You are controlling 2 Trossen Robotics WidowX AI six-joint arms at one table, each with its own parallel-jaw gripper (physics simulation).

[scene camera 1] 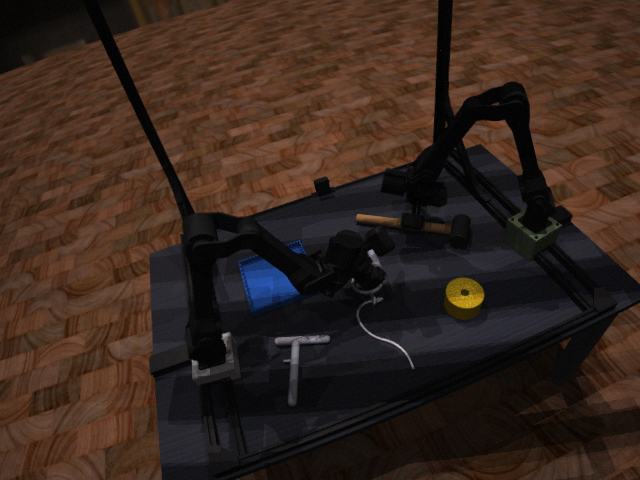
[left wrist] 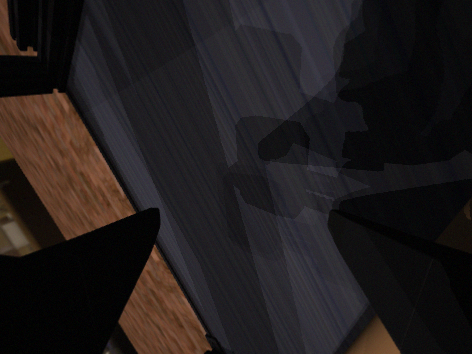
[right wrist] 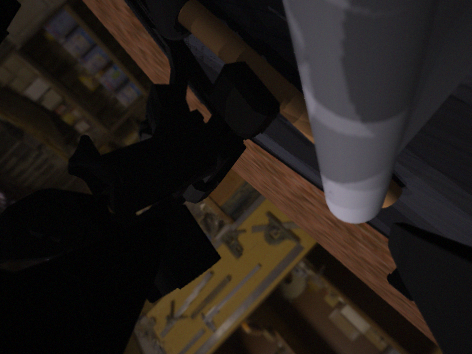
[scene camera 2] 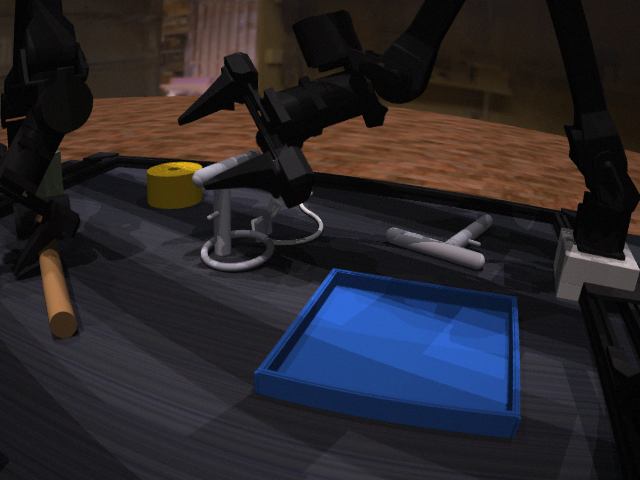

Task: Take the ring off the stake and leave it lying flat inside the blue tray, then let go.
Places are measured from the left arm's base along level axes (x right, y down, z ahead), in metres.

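Pixels of known places: left gripper, between the fingertips: (left wrist: 245, 217); right gripper, between the fingertips: (right wrist: 277, 231) (scene camera 2: 190, 152); left arm's base, origin of its link: (scene camera 1: 534, 222); right arm's base, origin of its link: (scene camera 1: 211, 354) (scene camera 2: 598, 246).
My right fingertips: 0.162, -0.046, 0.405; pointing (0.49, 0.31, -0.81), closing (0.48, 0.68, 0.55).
Note:
Ahead of a thing's pixels: the offset from my right fingertips to its top centre, as dx, dy, dz. "pt": to the spot under its first point.
The stake {-0.052, +0.018, +0.028} (scene camera 1: 373, 256) (scene camera 2: 222, 222) (right wrist: 355, 125) stands upright, grey-white, with a crossbar on top and a small side peg. The pale ring {-0.042, +0.093, +0.049} (scene camera 1: 362, 290) (scene camera 2: 237, 267) lies low around its foot. The blue tray {+0.130, +0.103, +0.238} (scene camera 1: 268, 284) (scene camera 2: 387, 406) holds nothing visible; the right arm covers part of it in scene camera 1. My right gripper (scene camera 1: 387, 260) (scene camera 2: 192, 152) is open and empty at crossbar height, its lower finger overlapping the crossbar in scene camera 2. My left gripper (left wrist: 245, 217) is open and empty, above and beside the mallet.
The mallet {+0.070, +0.076, -0.170} (scene camera 1: 439, 227) (scene camera 2: 57, 294) has a wooden handle and a black head. A yellow cylinder {-0.215, +0.076, -0.118} (scene camera 1: 464, 299) (scene camera 2: 174, 187) stands on the table. A second T-shaped piece {-0.156, +0.106, +0.305} (scene camera 1: 294, 369) (scene camera 2: 434, 249) lies flat. A white cord {pt -0.194, +0.120, +0.098} (scene camera 1: 385, 339) (scene camera 2: 317, 235) curves away from beside the ring.

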